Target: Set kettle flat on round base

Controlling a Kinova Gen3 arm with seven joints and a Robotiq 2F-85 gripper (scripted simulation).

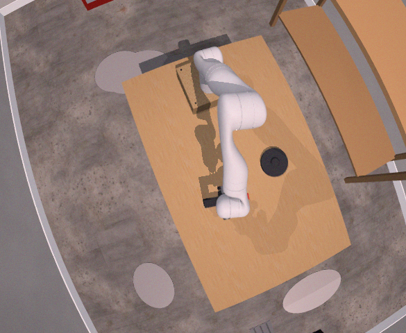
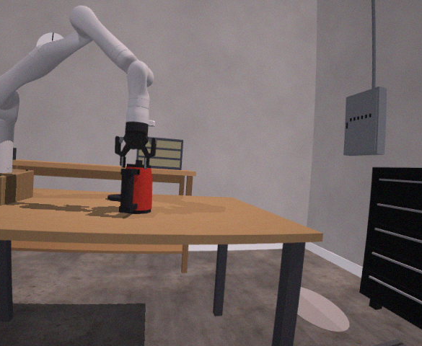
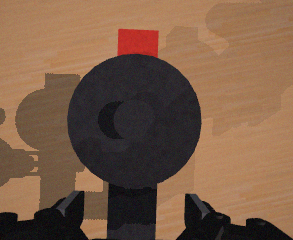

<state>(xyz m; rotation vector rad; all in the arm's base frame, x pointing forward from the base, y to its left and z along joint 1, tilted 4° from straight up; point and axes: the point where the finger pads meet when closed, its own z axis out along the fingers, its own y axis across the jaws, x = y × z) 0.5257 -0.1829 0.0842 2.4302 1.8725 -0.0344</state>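
Right now the red kettle is 7 cm below my hand and 2 cm to the left of it. Also, from my hand: round black base (35 cm to the left, 15 cm below, 5 cm behind).
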